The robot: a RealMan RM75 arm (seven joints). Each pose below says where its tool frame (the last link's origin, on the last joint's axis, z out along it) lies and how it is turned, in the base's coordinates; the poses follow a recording.
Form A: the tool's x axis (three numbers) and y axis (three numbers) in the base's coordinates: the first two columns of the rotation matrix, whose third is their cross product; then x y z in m.
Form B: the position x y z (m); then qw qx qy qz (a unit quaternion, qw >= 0). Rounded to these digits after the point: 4 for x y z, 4 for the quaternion.
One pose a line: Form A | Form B
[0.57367 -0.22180 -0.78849 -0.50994 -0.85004 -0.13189 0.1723 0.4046 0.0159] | [0.1723 0.4046 0.0159 0.1753 -0.8695 0.2104 0.4110]
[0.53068 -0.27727 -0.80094 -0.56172 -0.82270 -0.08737 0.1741 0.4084 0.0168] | [0.1741 0.4084 0.0168 0.1700 -0.8582 0.2444 0.4182]
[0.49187 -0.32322 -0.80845 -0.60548 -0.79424 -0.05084 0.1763 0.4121 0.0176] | [0.1763 0.4121 0.0176 0.1668 -0.8474 0.2740 0.4231]
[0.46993 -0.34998 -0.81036 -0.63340 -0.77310 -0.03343 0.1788 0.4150 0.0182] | [0.1788 0.4150 0.0182 0.1672 -0.8408 0.2924 0.4237]
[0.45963 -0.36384 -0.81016 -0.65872 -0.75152 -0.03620 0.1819 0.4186 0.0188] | [0.1819 0.4186 0.0188 0.1754 -0.8361 0.3058 0.4204]
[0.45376 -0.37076 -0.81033 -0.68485 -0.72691 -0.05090 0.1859 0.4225 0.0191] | [0.1859 0.4225 0.0191 0.1891 -0.8313 0.3174 0.4151]
